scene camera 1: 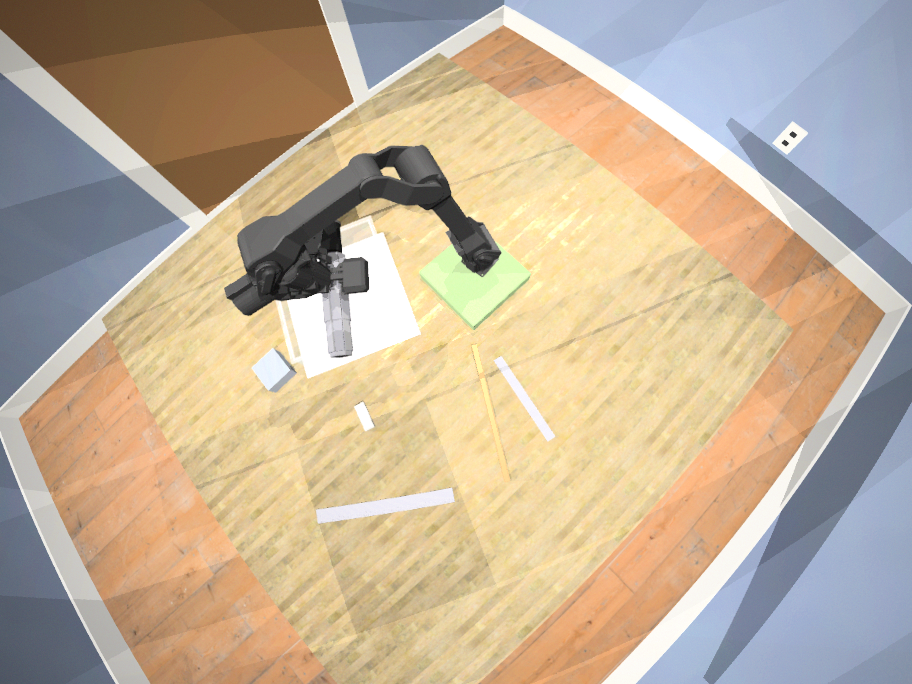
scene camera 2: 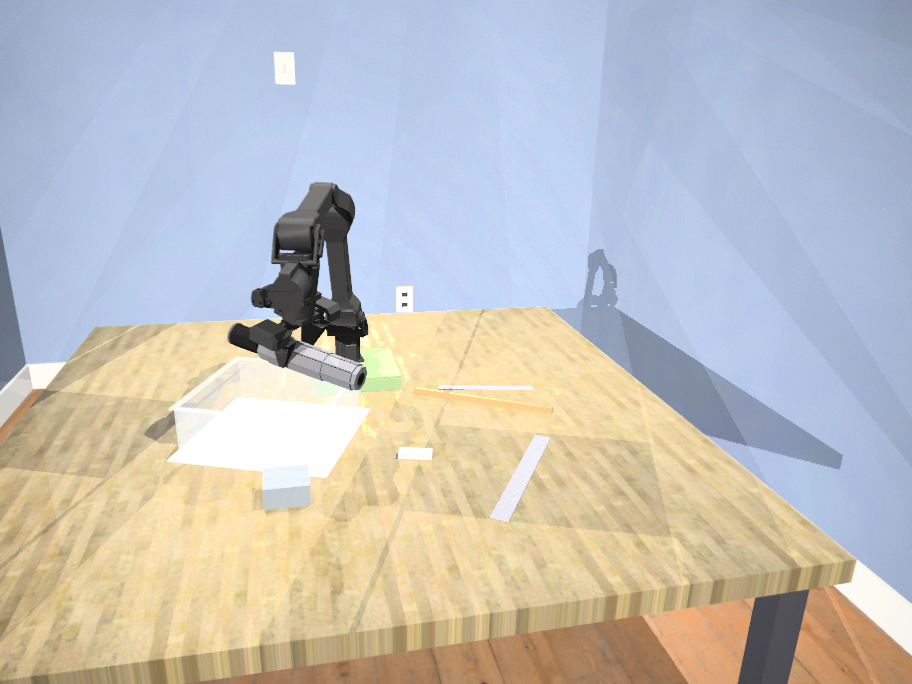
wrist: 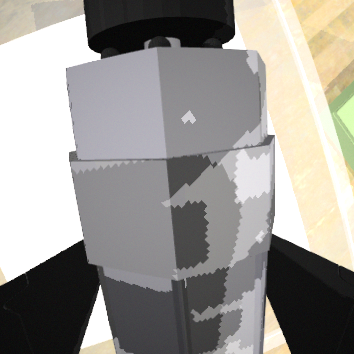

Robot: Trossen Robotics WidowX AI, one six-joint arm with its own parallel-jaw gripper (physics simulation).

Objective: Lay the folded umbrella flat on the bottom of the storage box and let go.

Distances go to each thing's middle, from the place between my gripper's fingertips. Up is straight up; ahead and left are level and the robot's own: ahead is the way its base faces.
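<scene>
There's a thin wooden stick (scene camera 2: 417,390) that's 39 cm to the left of my hand, 14 cm below it and 2 cm behind it. As for the white storage box (scene camera 2: 252,412), my hand is 9 cm above it and 4 cm to the left of it.
</scene>
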